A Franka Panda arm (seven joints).
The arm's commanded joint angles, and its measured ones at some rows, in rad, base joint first. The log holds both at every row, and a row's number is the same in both.
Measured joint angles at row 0:
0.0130, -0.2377, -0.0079, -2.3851, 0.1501, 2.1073, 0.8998
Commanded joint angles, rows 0 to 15:
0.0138, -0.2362, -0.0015, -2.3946, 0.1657, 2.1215, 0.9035
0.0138, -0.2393, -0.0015, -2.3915, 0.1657, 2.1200, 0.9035
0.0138, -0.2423, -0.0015, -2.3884, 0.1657, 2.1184, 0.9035
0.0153, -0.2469, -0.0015, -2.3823, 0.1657, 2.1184, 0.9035
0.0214, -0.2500, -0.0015, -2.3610, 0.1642, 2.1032, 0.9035
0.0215, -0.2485, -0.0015, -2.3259, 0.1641, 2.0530, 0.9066
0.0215, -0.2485, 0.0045, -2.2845, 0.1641, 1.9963, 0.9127
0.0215, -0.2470, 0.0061, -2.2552, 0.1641, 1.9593, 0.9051
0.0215, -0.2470, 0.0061, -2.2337, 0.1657, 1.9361, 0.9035
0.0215, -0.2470, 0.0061, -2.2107, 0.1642, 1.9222, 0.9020
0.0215, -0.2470, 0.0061, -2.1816, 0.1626, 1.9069, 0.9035
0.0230, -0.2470, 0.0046, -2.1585, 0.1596, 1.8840, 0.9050
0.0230, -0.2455, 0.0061, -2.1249, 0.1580, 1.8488, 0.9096
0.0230, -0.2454, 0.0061, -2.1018, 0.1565, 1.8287, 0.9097
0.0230, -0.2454, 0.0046, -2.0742, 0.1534, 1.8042, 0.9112
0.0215, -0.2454, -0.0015, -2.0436, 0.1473, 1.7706, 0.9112
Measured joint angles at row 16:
0.0242, -0.2518, -0.0011, -2.1325, 0.1503, 1.8592, 0.8998
